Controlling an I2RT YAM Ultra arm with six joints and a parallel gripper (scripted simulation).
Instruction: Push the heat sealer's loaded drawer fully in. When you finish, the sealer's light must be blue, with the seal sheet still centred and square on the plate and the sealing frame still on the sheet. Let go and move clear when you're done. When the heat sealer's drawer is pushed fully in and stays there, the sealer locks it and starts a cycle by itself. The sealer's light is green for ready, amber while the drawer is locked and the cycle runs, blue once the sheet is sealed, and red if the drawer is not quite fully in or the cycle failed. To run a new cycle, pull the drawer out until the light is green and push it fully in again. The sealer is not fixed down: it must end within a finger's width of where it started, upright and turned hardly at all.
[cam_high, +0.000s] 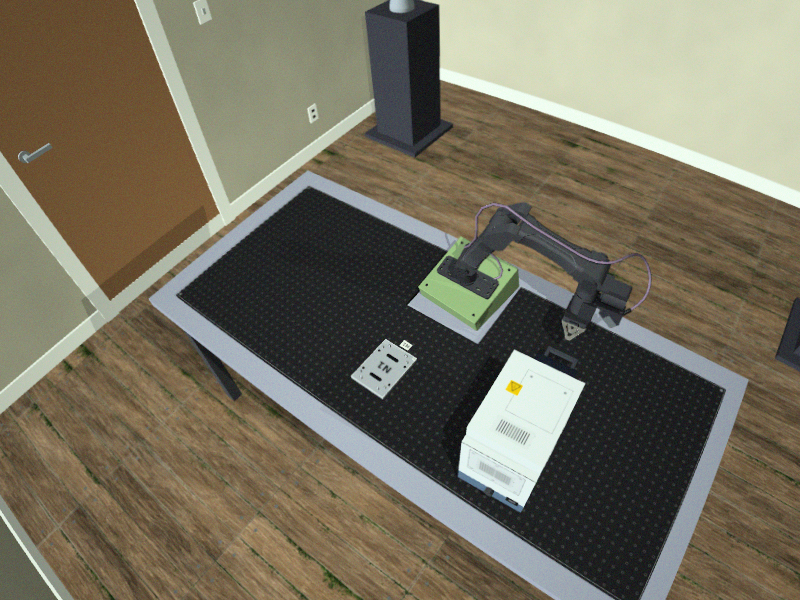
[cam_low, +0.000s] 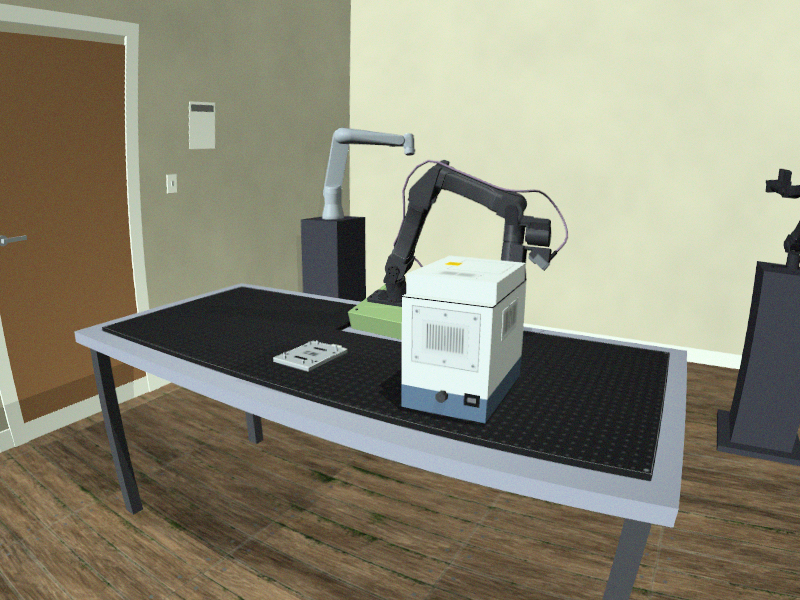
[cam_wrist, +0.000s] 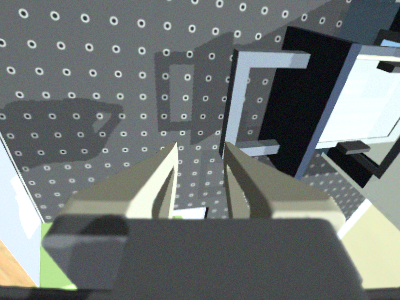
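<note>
The sealer drawer lies 15 cm ahead of my hand, 2 cm to the left of it and 6 cm below it.
</note>
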